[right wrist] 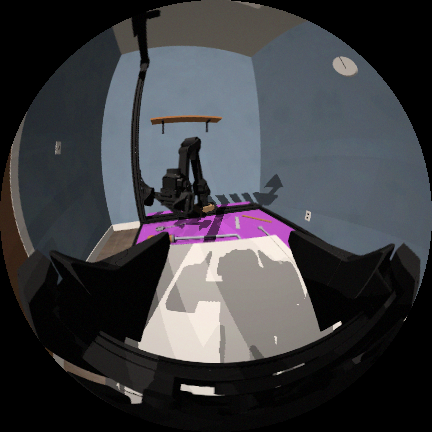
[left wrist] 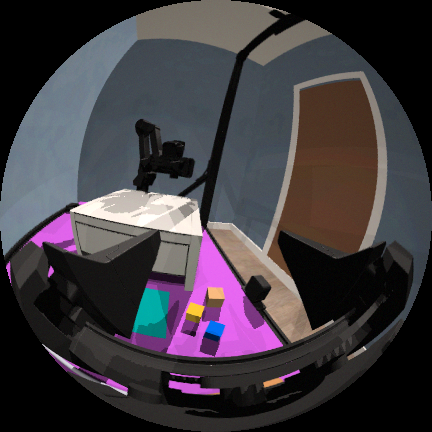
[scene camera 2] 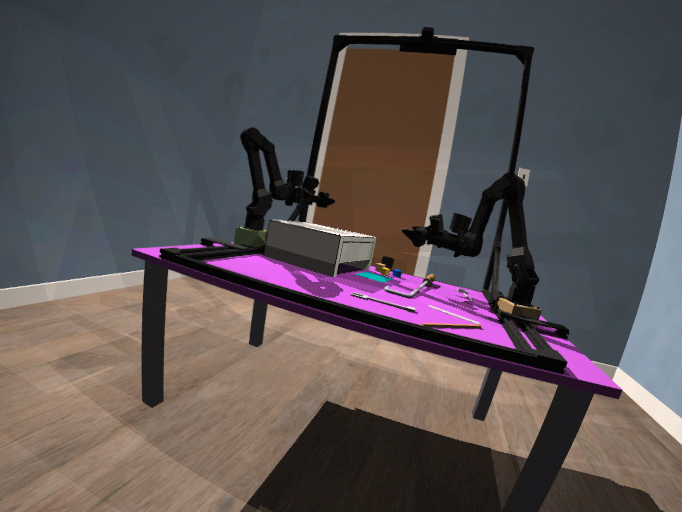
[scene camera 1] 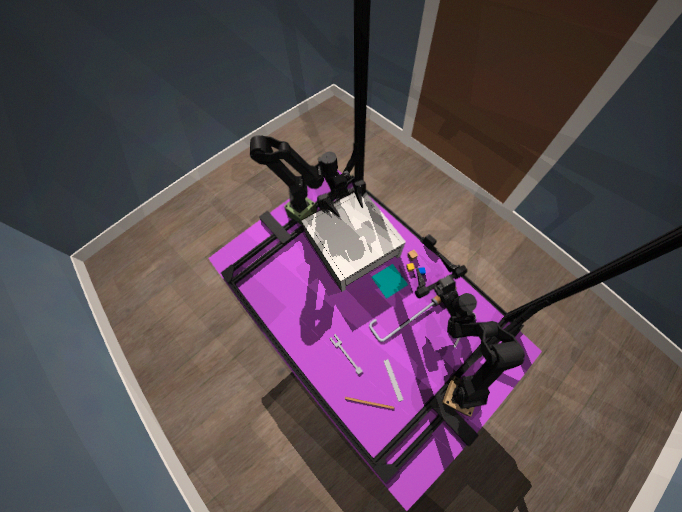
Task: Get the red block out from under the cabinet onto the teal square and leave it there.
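Where they show: left gripper, fingertip midpoint: [right wrist: 157, 203] [left wrist: 220, 236] [scene camera 2: 407, 228] [scene camera 1: 427, 260]; right gripper, fingertip midpoint: [right wrist: 231, 237] [left wrist: 154, 162] [scene camera 2: 327, 199] [scene camera 1: 351, 212]; left arm's base at its link origin: [right wrist: 202, 204] [scene camera 2: 519, 302] [scene camera 1: 463, 396]; right arm's base at its link origin: [scene camera 2: 253, 228] [scene camera 1: 299, 204].
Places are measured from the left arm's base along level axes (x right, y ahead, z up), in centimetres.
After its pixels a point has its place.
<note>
The white cabinet [scene camera 1: 358, 236] {x 34.6, y 57.9, z 8.3 cm} [scene camera 2: 305, 248] {x 21.7, y 66.1, z 1.5 cm} [left wrist: 135, 212] {x 31.8, y 52.7, z 8.4 cm} [right wrist: 235, 300] {x 34.9, y 61.5, z 8.4 cm} stands on the purple table, with a dark gap under its drawer fronts. The red block does not show in any view. The flat teal square [scene camera 1: 390, 281] {x 28.4, y 39.9, z -5.1 cm} [scene camera 2: 374, 277] {x 27.3, y 40.5, z -5.1 cm} [left wrist: 152, 312] {x 30.7, y 38.4, z -5.1 cm} lies in front of the gap with no block on it. My left gripper [scene camera 1: 421, 283] [scene camera 2: 408, 234] {x 34.2, y 30.6, z 14.1 cm} [left wrist: 220, 236] {x 34.2, y 30.6, z 14.1 cm} is open and empty, raised above the table beyond the small blocks. My right gripper [scene camera 1: 349, 210] {x 37.1, y 62.2, z 19.0 cm} [scene camera 2: 331, 201] {x 37.1, y 62.2, z 19.0 cm} [right wrist: 231, 237] {x 37.1, y 62.2, z 19.0 cm} is open and empty above the cabinet's top.
Orange [scene camera 1: 413, 254] {x 42.5, y 36.1, z -2.2 cm} [left wrist: 215, 296] {x 42.0, y 35.4, z -2.1 cm}, yellow [scene camera 1: 410, 266] {x 37.2, y 35.1, z -2.6 cm} [left wrist: 195, 312] {x 36.9, y 34.3, z -2.6 cm} and blue [scene camera 1: 422, 270] {x 37.8, y 30.1, z -2.6 cm} [left wrist: 215, 330] {x 37.5, y 29.7, z -2.6 cm} blocks lie beside the square. A hooked metal rod [scene camera 1: 407, 321] {x 16.1, y 27.3, z -3.6 cm} [right wrist: 205, 238] {x 16.7, y 27.4, z -4.2 cm} with a wooden handle lies nearby. A forked rod [scene camera 1: 347, 355] {x -5.6, y 41.9, z -4.6 cm}, white strip [scene camera 1: 393, 380] {x -5.7, y 23.0, z -5.0 cm} and wooden stick [scene camera 1: 369, 403] {x -16.7, y 27.3, z -4.4 cm} lie farther off.
</note>
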